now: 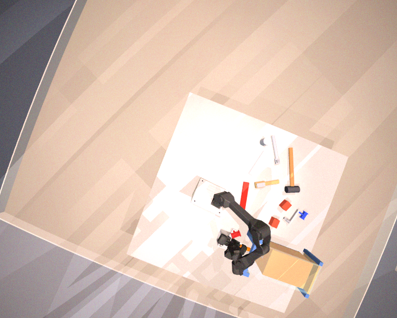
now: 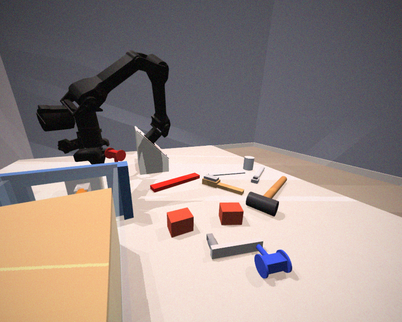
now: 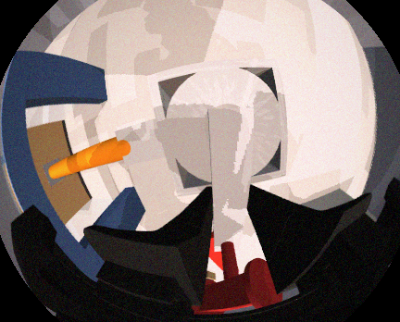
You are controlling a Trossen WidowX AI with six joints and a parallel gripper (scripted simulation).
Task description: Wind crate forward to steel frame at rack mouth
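Right now the winch handle is 2 cm to the left of my gripper tip and 2 cm above it. Also, from my gripper tip: red knob (5 cm to the left, 5 cm above); winch (6 cm to the right, 6 cm below, 1 cm behind); blue steel frame (16 cm ahead, 3 cm to the right, 2 cm above).
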